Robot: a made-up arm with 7 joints.
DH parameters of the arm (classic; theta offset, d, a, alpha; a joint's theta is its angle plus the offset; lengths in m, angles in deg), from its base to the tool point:
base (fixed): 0 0 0 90
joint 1: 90 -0.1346 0 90
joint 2: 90 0 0 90
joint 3: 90 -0.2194 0 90
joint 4: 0 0 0 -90
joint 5: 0 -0.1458 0 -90
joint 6: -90 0 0 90
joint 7: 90 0 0 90
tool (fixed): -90 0 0 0
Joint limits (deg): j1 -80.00..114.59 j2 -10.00..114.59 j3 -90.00..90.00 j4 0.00..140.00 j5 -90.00..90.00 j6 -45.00..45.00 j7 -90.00..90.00
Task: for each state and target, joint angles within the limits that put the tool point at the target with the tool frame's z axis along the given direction. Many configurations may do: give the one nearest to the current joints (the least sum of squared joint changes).
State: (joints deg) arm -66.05 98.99 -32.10 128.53 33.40 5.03 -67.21
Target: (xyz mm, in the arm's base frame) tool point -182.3 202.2 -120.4 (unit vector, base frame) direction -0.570 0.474 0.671
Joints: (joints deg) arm -75.63 51.97 -59.46 105.50 -12.77 -30.61 -51.05
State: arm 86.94 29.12 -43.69 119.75 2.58 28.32 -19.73
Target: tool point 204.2 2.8 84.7 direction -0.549 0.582 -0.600
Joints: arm 90.44 -3.36 -55.20 92.82 7.60 38.09 -14.90
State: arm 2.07 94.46 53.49 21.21 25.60 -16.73 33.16
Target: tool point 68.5 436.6 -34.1 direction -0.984 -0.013 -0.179
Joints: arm -14.02 65.92 55.36 64.38 24.30 -19.14 43.76
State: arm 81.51 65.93 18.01 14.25 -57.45 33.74 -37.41
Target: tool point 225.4 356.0 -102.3 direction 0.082 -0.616 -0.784
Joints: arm 40.04 38.50 17.78 50.27 -61.89 39.62 -54.23
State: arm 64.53 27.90 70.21 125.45 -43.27 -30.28 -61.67
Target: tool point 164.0 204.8 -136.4 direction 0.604 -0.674 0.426
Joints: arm 23.98 -10.00 47.31 107.24 1.81 -30.00 -89.56
